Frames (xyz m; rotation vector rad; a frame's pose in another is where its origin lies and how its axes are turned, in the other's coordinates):
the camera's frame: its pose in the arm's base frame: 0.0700 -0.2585 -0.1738 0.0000 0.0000 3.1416
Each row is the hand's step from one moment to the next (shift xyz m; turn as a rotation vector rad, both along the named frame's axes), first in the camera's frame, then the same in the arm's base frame.
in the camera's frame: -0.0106 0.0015 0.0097 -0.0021 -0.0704 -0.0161
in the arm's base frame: 0.0106 -0.0015 0.0097 0.0021 0.0704 -0.0161
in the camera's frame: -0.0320 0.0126 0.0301 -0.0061 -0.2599 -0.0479
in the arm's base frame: 0.0320 -0.0126 0.0301 0.0061 0.2599 -0.0479
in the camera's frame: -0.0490 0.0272 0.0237 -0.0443 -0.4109 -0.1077
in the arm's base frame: 0.0490 -0.0272 0.0237 0.0443 0.4109 -0.1077
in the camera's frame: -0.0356 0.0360 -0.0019 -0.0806 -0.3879 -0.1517
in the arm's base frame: 0.0356 -0.0360 -0.0019 0.0806 0.3879 -0.1517
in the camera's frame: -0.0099 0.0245 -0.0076 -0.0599 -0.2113 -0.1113
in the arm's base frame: 0.0099 -0.0245 -0.0076 0.0599 0.2113 -0.1113
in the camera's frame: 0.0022 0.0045 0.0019 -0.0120 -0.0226 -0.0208
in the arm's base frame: -0.0022 -0.0045 0.0019 0.0120 0.0226 -0.0208
